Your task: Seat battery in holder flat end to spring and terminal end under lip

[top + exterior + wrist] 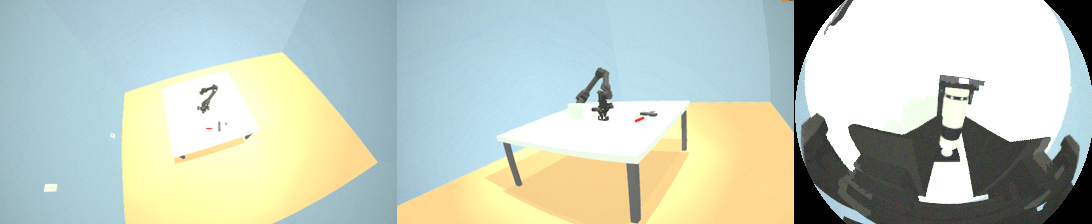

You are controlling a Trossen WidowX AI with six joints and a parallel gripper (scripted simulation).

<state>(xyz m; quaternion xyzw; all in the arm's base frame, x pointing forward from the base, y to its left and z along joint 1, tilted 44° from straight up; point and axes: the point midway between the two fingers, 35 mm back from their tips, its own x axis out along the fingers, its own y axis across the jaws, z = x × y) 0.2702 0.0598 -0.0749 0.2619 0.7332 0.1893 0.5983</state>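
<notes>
Right now the battery is 10 mm above my gripper tip.
</notes>
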